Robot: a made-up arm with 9 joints. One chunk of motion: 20 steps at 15 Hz.
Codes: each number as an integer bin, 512 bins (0 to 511) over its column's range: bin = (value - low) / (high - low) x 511, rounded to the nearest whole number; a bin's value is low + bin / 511 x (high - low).
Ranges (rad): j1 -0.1..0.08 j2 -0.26..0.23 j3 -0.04..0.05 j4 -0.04..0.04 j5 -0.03..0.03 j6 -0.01..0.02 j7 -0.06..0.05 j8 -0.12..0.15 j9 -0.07..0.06
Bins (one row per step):
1: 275 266 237 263 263 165 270 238 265
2: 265 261 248 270 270 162 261 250 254
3: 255 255 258 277 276 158 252 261 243
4: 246 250 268 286 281 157 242 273 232
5: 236 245 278 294 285 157 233 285 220
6: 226 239 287 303 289 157 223 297 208
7: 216 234 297 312 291 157 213 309 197
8: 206 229 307 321 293 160 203 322 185
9: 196 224 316 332 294 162 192 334 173
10: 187 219 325 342 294 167 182 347 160
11: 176 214 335 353 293 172 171 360 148
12: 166 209 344 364 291 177 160 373 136
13: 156 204 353 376 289 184 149 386 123
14: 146 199 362 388 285 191 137 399 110
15: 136 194 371 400 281 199 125 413 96
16: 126 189 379 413 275 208 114 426 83
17: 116 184 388 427 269 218 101 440 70
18: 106 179 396 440 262 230 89 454 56
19: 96 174 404 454 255 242 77 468 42
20: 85 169 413 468 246 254 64 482 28
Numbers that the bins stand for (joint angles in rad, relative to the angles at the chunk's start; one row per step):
1: -0.0031 -0.0049 0.0017 0.0012 0.0009 -0.0003 -0.0019 0.0058 -0.0026
2: -0.0067 -0.0097 0.0037 0.0023 0.0017 -0.0005 -0.0038 0.0121 -0.0054
3: -0.0102 -0.0155 0.0054 0.0034 0.0024 -0.0007 -0.0058 0.0179 -0.0082
4: -0.0133 -0.0203 0.0072 0.0048 0.0030 -0.0008 -0.0079 0.0242 -0.0110
5: -0.0169 -0.0251 0.0090 0.0060 0.0035 -0.0008 -0.0098 0.0306 -0.0140
6: -0.0204 -0.0308 0.0105 0.0074 0.0039 -0.0008 -0.0120 0.0369 -0.0171
7: -0.0239 -0.0356 0.0123 0.0088 0.0042 -0.0008 -0.0141 0.0433 -0.0199
8: -0.0274 -0.0404 0.0141 0.0103 0.0044 -0.0006 -0.0163 0.0501 -0.0229
9: -0.0310 -0.0452 0.0157 0.0120 0.0045 -0.0005 -0.0187 0.0565 -0.0260
10: -0.0341 -0.0500 0.0172 0.0135 0.0045 -0.0002 -0.0208 0.0633 -0.0293
11: -0.0380 -0.0548 0.0190 0.0153 0.0044 0.0001 -0.0232 0.0702 -0.0323
12: -0.0415 -0.0596 0.0206 0.0170 0.0042 0.0004 -0.0256 0.0771 -0.0354
13: -0.0450 -0.0644 0.0222 0.0189 0.0039 0.0008 -0.0279 0.0840 -0.0387
14: -0.0486 -0.0692 0.0238 0.0207 0.0035 0.0012 -0.0305 0.0908 -0.0420
15: -0.0521 -0.0740 0.0253 0.0226 0.0030 0.0017 -0.0331 0.0982 -0.0456
16: -0.0556 -0.0788 0.0268 0.0247 0.0023 0.0022 -0.0355 0.1051 -0.0489
17: -0.0591 -0.0836 0.0283 0.0268 0.0016 0.0028 -0.0383 0.1125 -0.0522
18: -0.0627 -0.0884 0.0297 0.0289 0.0008 0.0035 -0.0408 0.1199 -0.0558
19: -0.0662 -0.0932 0.0312 0.0311 -0.0001 0.0042 -0.0434 0.1273 -0.0593
20: -0.0701 -0.0979 0.0327 0.0333 -0.0011 0.0049 -0.0462 0.1347 -0.0629

